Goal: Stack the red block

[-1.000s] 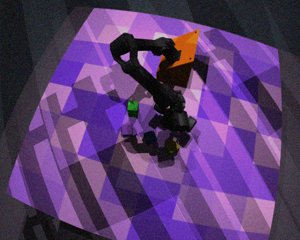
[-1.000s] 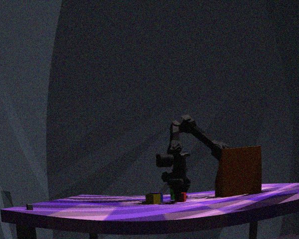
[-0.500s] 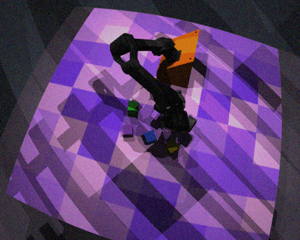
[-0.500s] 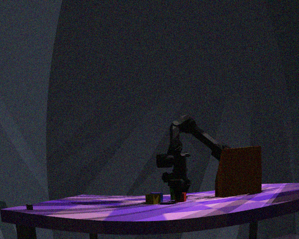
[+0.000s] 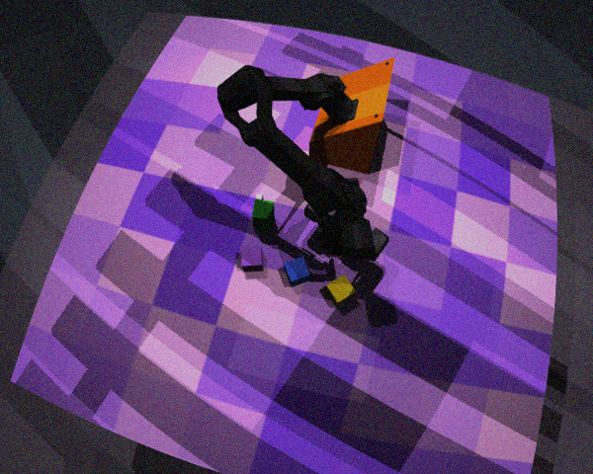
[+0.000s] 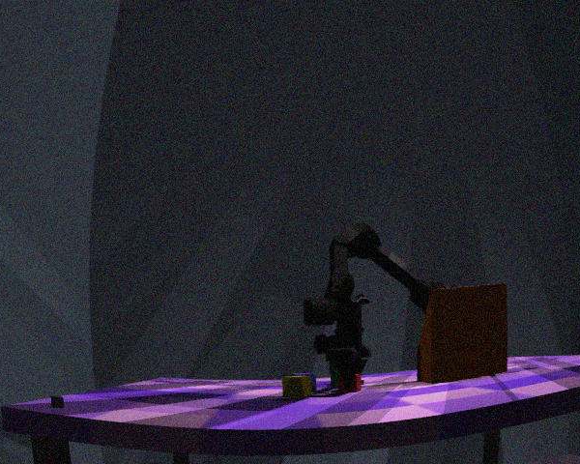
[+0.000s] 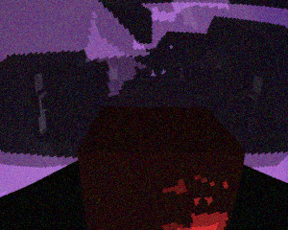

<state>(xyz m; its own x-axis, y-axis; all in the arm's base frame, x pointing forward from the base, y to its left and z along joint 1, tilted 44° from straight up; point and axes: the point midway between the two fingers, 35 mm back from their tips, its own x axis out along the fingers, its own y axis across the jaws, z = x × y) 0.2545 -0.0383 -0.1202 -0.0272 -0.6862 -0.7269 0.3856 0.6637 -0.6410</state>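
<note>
Right now my gripper tip is 190 mm to the left of the purple block, 100 mm short of it and 10 mm below it. The rest, counted from my gripper tip: yellow block 120 mm ahead, 20 mm to the left, 20 mm above; blue block 100 mm ahead, 80 mm to the right, 10 mm above; red block 10 mm above.
</note>
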